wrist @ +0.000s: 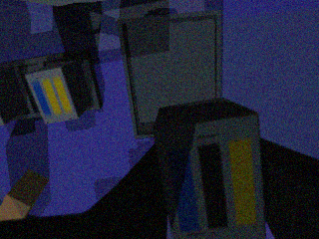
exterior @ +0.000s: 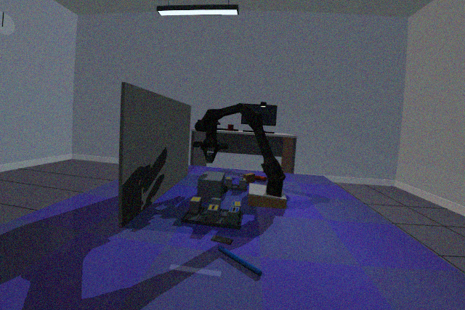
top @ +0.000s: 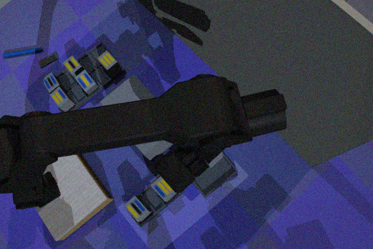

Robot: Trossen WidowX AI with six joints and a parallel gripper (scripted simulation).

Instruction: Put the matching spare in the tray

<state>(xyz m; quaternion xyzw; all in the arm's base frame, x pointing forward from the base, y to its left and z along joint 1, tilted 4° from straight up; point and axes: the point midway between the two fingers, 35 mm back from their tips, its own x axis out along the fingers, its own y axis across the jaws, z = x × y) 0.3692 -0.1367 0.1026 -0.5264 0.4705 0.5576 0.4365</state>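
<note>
My gripper tip is now 130 mm above the dark flat tray and 10 mm past it. The rest, counted from my gripper tip: tall dark panel 200 mm to the left, 150 mm ahead, 90 mm above; then small rack 150 mm behind, 130 mm below, 10 mm to the right; then mounted unit 170 mm to the left, 90 mm below, 80 mm behind.
</note>
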